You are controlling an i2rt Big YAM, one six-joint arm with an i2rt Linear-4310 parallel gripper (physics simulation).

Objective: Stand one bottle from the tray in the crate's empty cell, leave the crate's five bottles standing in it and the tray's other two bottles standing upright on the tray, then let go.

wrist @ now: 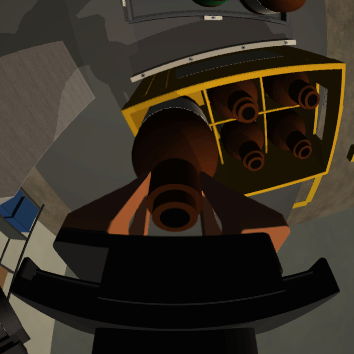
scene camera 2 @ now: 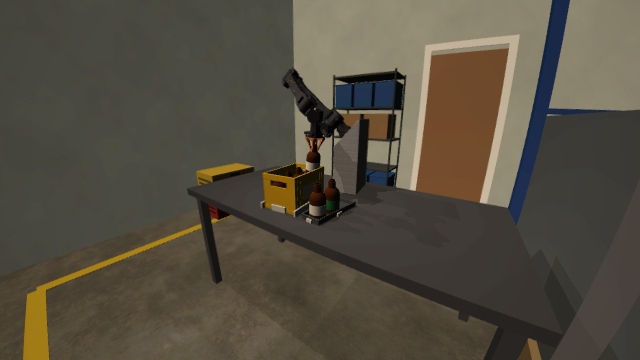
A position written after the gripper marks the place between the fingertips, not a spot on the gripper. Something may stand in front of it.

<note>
In view: the gripper (wrist: 174, 178), a green-labelled bottle (wrist: 285, 129) and a light strip (wrist: 277, 41).
</note>
